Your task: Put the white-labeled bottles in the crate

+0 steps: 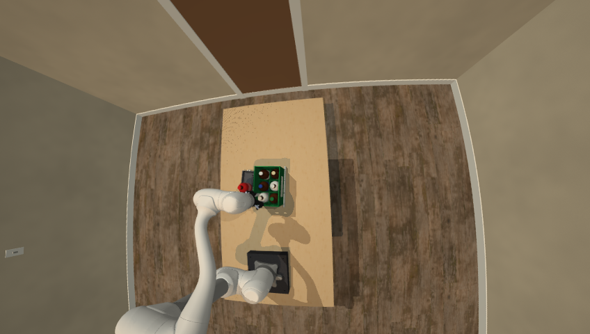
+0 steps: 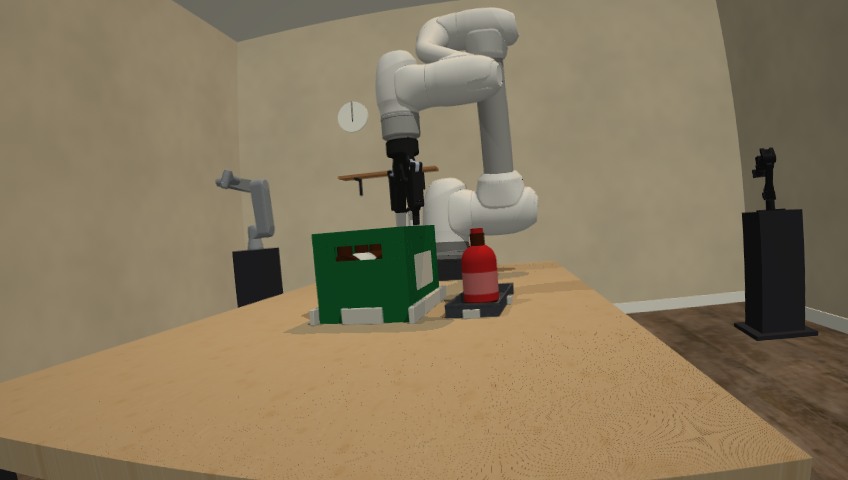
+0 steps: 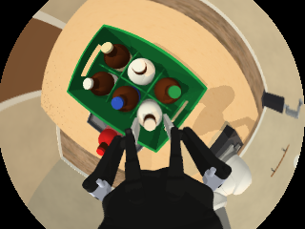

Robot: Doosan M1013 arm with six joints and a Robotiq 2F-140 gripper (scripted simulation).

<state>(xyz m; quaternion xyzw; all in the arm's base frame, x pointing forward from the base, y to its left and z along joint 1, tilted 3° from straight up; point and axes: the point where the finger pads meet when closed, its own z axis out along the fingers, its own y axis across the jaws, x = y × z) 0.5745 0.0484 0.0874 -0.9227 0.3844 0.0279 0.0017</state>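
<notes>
Now: hand 90 mm above the white-labeled bottle. From my hand the other things lie so: dark tray 60 mm ahead, 170 mm to the left, 160 mm below; then green crate 90 mm ahead, 40 mm to the right, 90 mm below; then red-labeled bottle 60 mm ahead, 170 mm to the left, 90 mm below.
</notes>
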